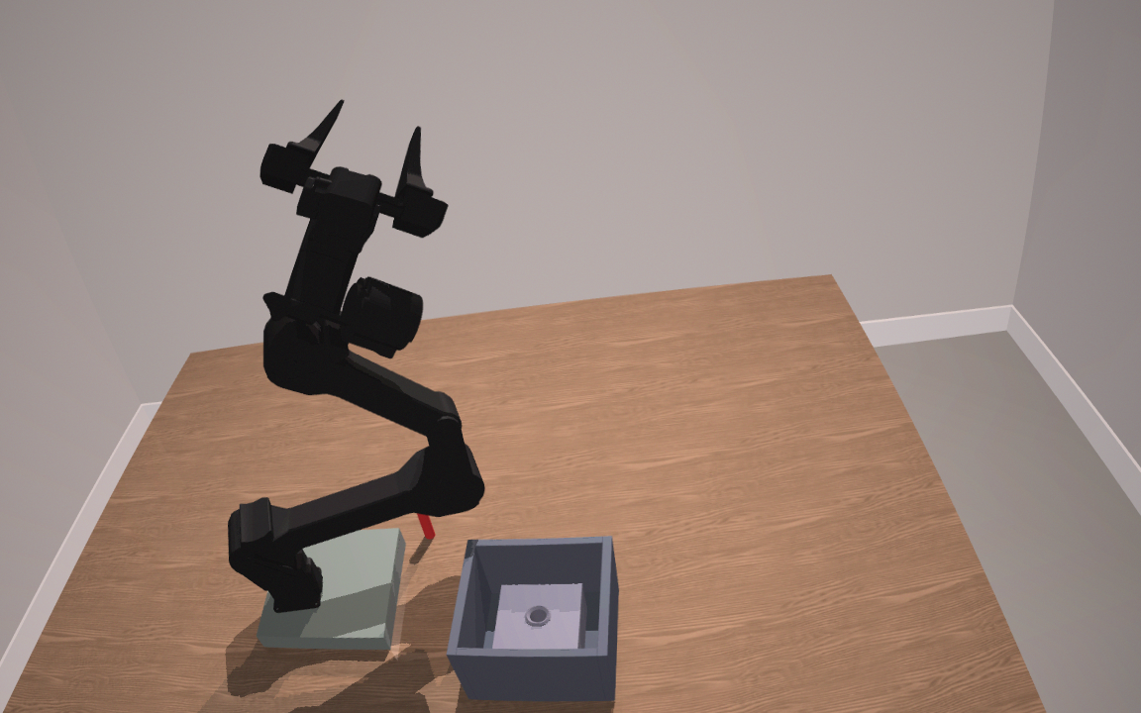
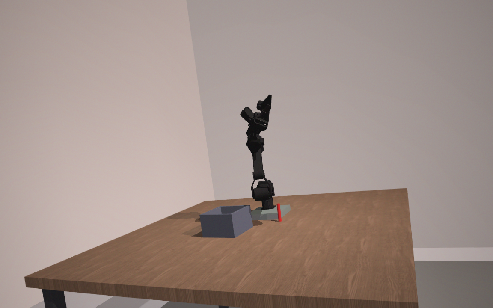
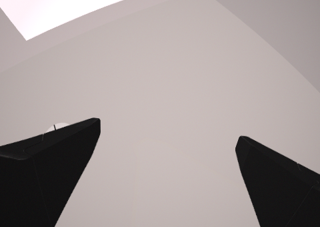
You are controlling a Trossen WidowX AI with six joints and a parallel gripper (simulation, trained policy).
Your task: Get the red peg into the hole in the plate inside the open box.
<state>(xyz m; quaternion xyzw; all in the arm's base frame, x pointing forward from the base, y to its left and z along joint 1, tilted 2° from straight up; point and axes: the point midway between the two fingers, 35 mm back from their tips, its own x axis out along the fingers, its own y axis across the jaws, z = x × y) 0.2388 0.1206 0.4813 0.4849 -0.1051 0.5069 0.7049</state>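
My gripper tip is 7 cm past the red peg, 4 cm to the left of it and 50 cm above it. The rest, counted from my gripper tip: dark grey box: 5 cm ahead, 25 cm to the right, 51 cm below.
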